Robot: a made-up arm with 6 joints.
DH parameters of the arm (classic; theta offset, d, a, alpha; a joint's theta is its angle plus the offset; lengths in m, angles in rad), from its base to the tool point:
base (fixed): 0 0.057 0 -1.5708
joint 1: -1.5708 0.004 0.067 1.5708
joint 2: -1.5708 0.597 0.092 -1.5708
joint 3: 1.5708 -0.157 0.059 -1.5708
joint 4: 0 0.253 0.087 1.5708
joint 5: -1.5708 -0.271 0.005 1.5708
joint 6: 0 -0.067 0.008 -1.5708
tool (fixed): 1.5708 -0.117 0 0
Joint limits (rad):
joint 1: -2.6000..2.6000
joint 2: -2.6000..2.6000
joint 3: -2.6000..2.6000
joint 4: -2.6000..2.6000
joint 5: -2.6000..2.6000
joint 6: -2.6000..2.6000
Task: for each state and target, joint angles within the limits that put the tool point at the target. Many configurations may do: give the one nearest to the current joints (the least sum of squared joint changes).
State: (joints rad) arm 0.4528 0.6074 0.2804 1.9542 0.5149 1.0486
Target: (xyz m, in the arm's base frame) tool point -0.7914 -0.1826 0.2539
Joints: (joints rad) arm 0.5817 0.8211 -0.2150 1.5319 0.4296 1.4210
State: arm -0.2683 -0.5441 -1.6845 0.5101 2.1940 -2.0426
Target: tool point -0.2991 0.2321 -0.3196
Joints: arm -0.3741 -0.5685 -1.3351 0.4002 2.5005 -1.7410
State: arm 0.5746 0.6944 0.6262 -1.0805 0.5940 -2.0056
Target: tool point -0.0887 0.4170 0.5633
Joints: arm 1.3923 -0.1142 0.5424 -1.3467 0.4112 -1.8131
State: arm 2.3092 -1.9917 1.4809 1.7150 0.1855 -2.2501
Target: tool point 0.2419 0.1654 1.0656
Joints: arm 1.9126 -1.6080 1.2359 1.9934 0.3156 -1.7043
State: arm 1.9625 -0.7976 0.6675 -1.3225 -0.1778 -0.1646
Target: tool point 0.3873 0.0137 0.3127
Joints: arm 1.7148 -1.2098 0.3567 -1.8326 -0.2236 -0.0733
